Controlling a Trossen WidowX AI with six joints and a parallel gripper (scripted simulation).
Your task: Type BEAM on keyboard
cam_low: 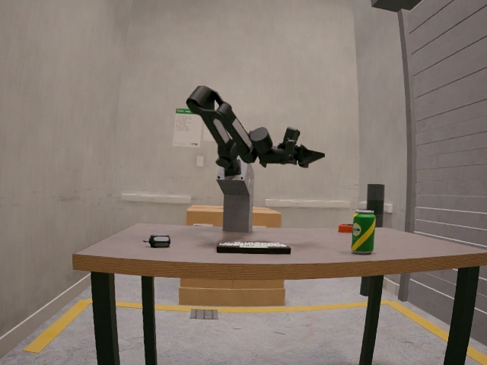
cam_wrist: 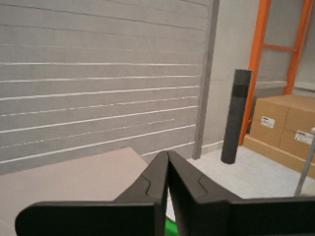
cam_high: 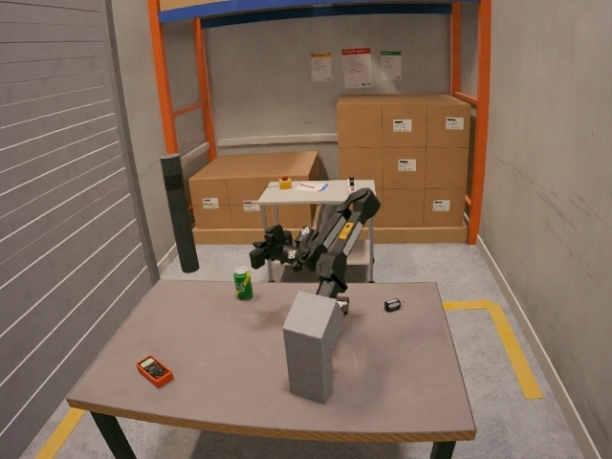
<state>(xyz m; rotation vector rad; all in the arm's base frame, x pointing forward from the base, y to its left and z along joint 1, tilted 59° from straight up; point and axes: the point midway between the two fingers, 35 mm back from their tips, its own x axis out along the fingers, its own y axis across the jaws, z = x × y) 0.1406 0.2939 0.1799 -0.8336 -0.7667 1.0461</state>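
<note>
Right now my hand is 270 mm above the key, 240 mm to the left of it and 30 mm short of it. The rest, counted from my hand: orange multimeter: 340 mm to the left, 340 mm behind, 270 mm below; small black device: 460 mm to the right, 270 mm below, 20 mm ahead; can: 220 mm below, 130 mm ahead, 110 mm to the left.
</note>
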